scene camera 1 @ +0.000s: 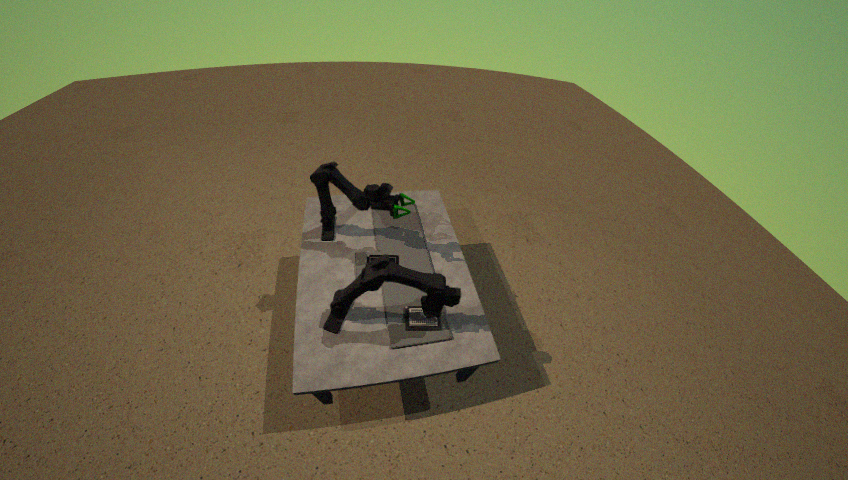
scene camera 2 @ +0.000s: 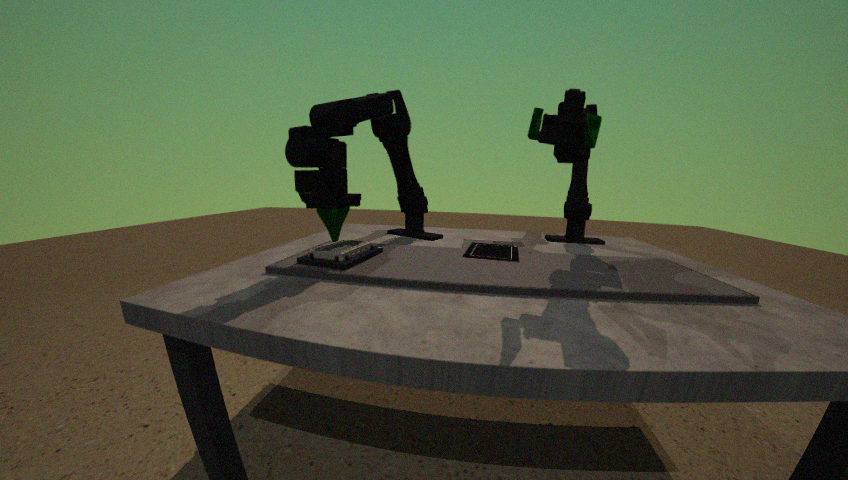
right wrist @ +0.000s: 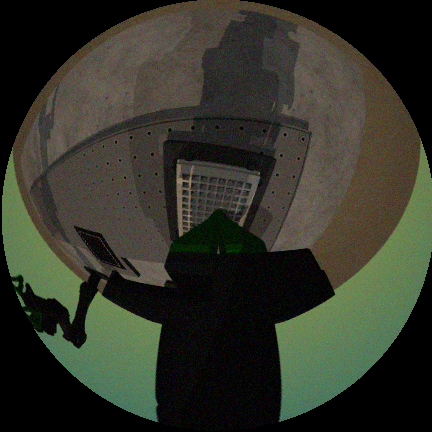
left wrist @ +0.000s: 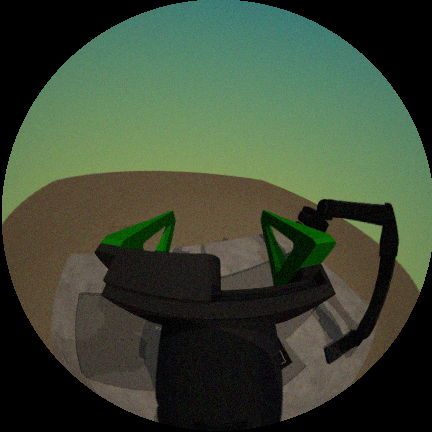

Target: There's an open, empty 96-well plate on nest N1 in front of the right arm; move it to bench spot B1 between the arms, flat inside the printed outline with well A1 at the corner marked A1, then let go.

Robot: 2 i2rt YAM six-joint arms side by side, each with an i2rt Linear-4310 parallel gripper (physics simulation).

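Frame: origin at the left arm's base, x left, y back, z up, level; metres.
Where they show: left gripper, between the fingertips: (scene camera 1: pixel 412 206) (scene camera 2: pixel 560 113) (left wrist: pixel 217 214); right gripper, between the fingertips: (scene camera 1: pixel 427 316) (scene camera 2: pixel 335 241) (right wrist: pixel 217 214); left arm's base, origin of its link: (scene camera 1: pixel 328 228) (scene camera 2: pixel 574 241) (right wrist: pixel 96 272); right arm's base, origin of its link: (scene camera 1: pixel 339 313) (scene camera 2: pixel 414 235) (left wrist: pixel 342 345).
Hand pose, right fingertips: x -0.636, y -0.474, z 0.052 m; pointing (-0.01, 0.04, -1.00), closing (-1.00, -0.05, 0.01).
Note:
Each offset is from my right fingertips to the centre of the thing. "*": to the spot under its first point. Level surfaces: height alone.
The light 96-well plate {dx +0.008, dy +0.017, dz -0.020 m} (scene camera 1: pixel 418 318) (scene camera 2: pixel 333 253) (right wrist: pixel 218 180) sits in the dark nest N1 {dx +0.008, dy +0.017, dz -0.028 m} (scene camera 2: pixel 343 264) (right wrist: pixel 170 185). In the right wrist view its near part is hidden behind the fingers. My right gripper (scene camera 2: pixel 335 239) (right wrist: pixel 217 214) is shut and empty, pointing down, with its tips close above the plate; whether they touch it I cannot tell. Bench spot B1 {* dx +0.334, dy +0.165, dz -0.037 m} (scene camera 2: pixel 492 251) (right wrist: pixel 100 247) is a dark patch with a pale printed outline; the right arm partly covers it in scene camera 1. The A1 mark is too small to read. My left gripper (scene camera 1: pixel 406 205) (scene camera 2: pixel 564 126) (left wrist: pixel 217 214) is open and empty, high up.
A grey perforated board {dz -0.039 m} (scene camera 1: pixel 410 237) (scene camera 2: pixel 654 285) (right wrist: pixel 115 190) lies along the table {dz -0.052 m} (scene camera 1: pixel 333 368) (scene camera 2: pixel 386 333), with a low raised edge. The right arm's elbow arches over B1's side in scene camera 1. Shadows of the arms cross the board and table.

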